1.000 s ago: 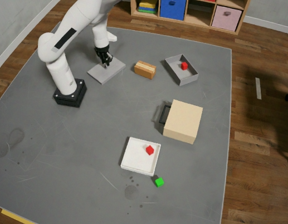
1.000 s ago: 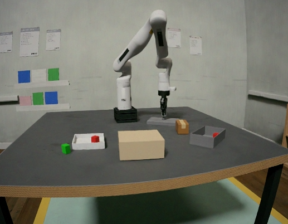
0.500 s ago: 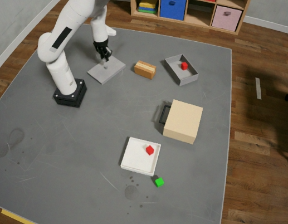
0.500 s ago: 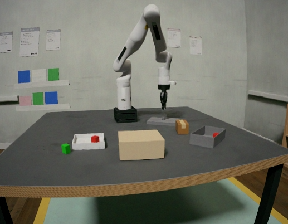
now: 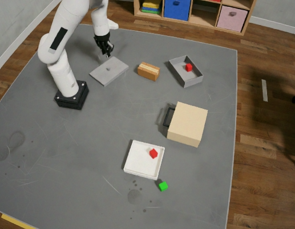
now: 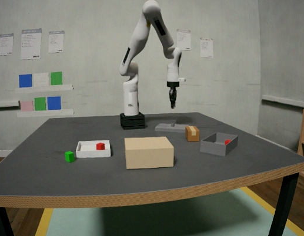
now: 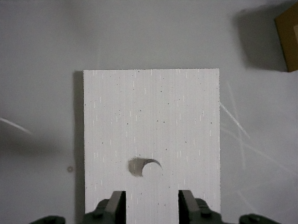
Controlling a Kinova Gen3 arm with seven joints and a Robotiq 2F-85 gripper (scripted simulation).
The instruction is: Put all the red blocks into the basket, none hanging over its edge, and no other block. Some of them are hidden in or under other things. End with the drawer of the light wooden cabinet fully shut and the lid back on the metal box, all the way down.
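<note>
Now: hand 40 cm short of the metal box, 18 cm to the right of it and 12 cm above it. From my hand the other things lie so: blue block: 20 cm ahead, 13 cm below, 8 cm to the left; cardboard box: 21 cm ahead, 11 cm below, 8 cm to the left; lid: 13 cm below.
</note>
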